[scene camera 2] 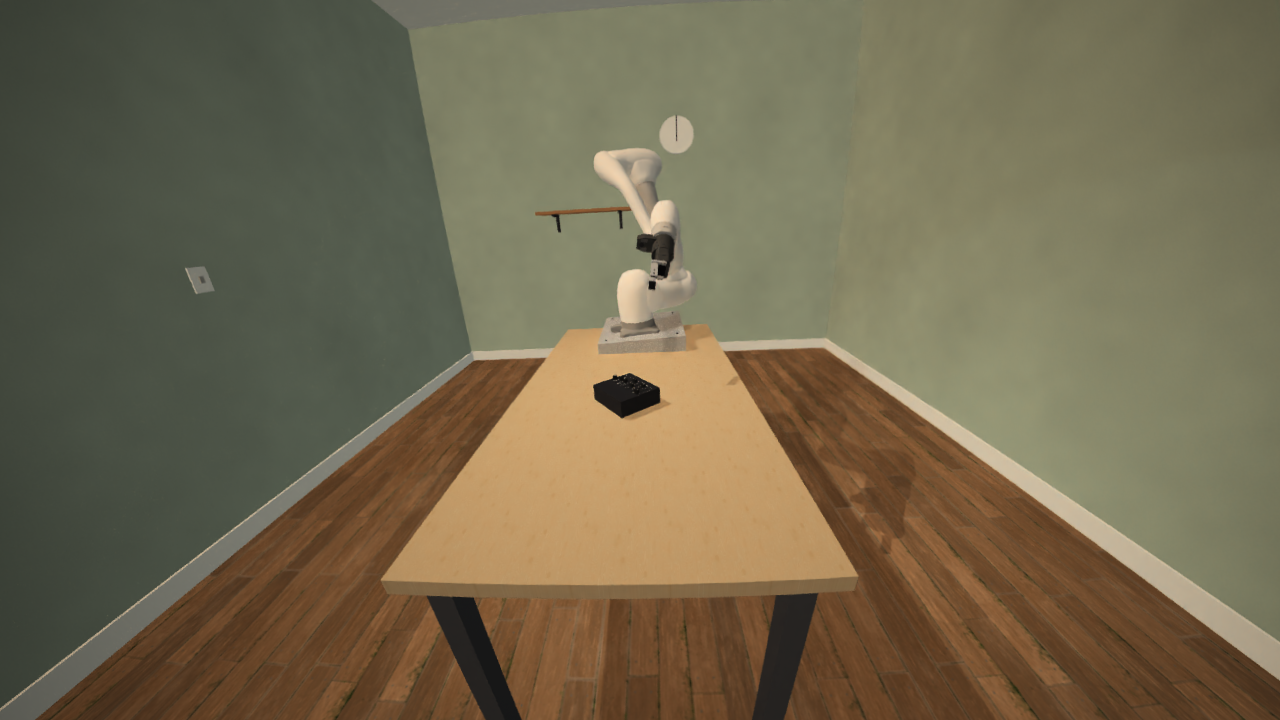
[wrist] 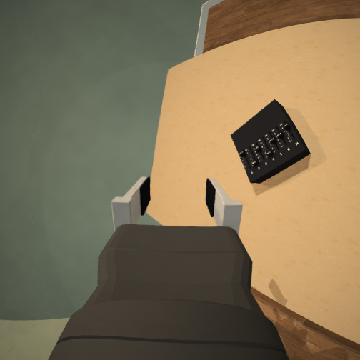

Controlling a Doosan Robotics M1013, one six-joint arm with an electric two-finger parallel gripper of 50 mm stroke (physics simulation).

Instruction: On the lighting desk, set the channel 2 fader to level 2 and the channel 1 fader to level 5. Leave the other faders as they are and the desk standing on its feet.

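Observation:
The lighting desk is a black box lying flat on the table, turned at an angle. Its row of faders shows in the wrist view, with small pale marks and a row of labels ending in M. The faders stand at differing heights, but the channel 1 and channel 2 levels are too small to read. My gripper is open with nothing between its fingers. It hangs high above the table's robot end, well away from the desk. The desk's feet are hidden.
The wooden table carries the desk and my arm's grey base plate. A wall shelf and a round clock are on the wall behind the arm. A light switch is on the left wall.

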